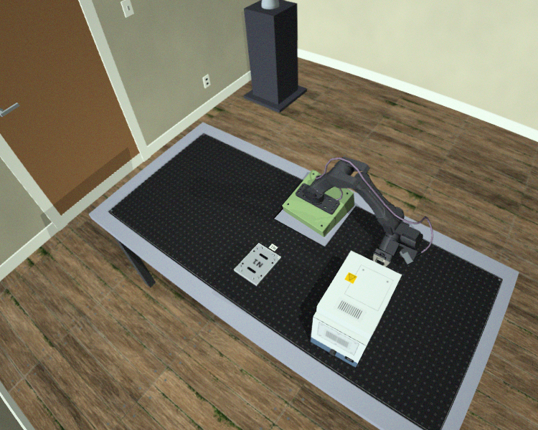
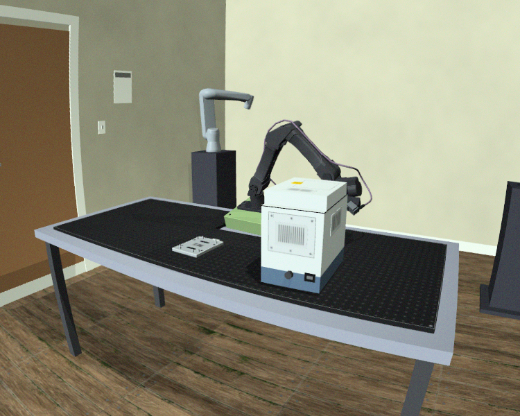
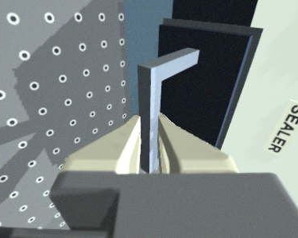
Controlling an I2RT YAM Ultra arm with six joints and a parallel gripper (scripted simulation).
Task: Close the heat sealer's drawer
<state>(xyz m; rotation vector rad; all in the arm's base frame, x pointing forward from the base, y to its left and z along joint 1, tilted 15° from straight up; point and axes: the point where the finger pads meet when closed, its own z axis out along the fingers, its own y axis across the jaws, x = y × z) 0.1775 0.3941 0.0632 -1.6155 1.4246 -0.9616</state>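
The sealer drawer is 11 cm ahead of my hand, 1 cm to the left of it and 1 cm below it.
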